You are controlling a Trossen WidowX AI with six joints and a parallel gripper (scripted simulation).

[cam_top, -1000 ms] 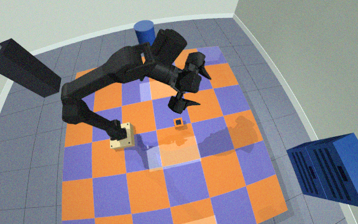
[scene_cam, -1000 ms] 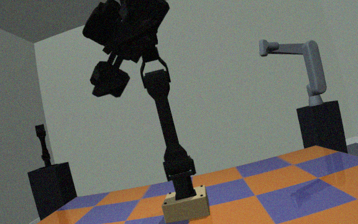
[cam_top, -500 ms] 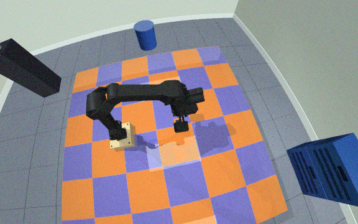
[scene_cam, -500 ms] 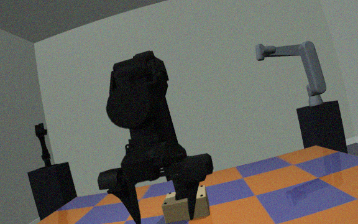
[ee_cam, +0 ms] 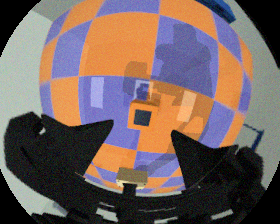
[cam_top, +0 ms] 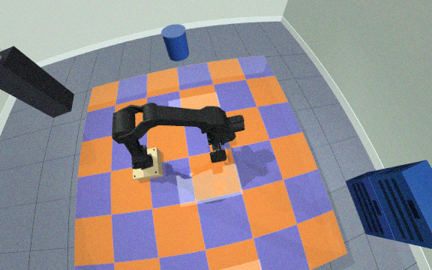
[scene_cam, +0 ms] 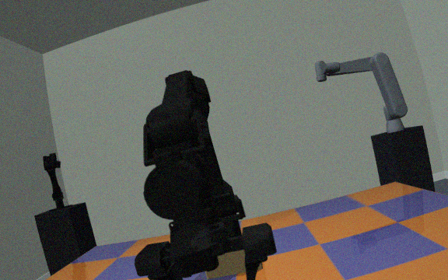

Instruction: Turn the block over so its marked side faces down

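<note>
Now: gripper tip 4 cm above the orange-brown block.
</note>
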